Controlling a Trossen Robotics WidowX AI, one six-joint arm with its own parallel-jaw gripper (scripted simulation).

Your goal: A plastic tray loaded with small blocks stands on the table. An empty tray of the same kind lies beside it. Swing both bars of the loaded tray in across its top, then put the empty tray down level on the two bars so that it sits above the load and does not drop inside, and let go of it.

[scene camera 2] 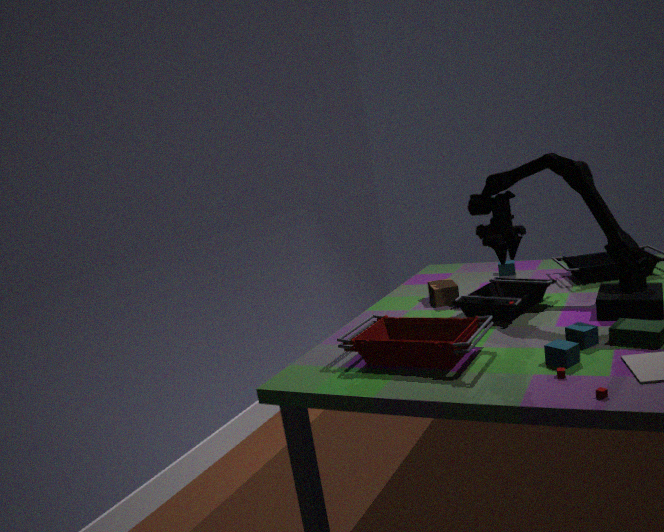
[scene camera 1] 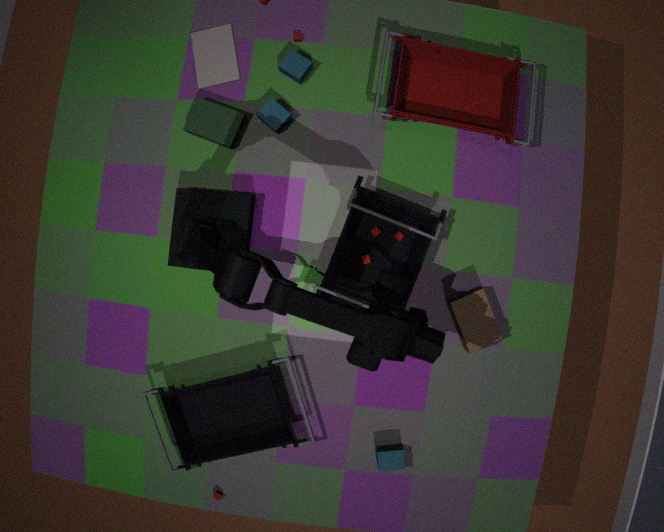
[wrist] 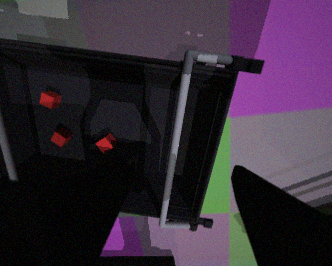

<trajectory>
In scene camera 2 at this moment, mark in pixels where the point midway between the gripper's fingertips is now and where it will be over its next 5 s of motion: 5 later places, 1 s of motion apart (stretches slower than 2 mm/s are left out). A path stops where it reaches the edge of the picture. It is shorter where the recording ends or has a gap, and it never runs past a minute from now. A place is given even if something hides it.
The gripper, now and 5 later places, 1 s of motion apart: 507, 262; 602, 250; 619, 276; 619, 276; 618, 257; 616, 230
</trajectory>
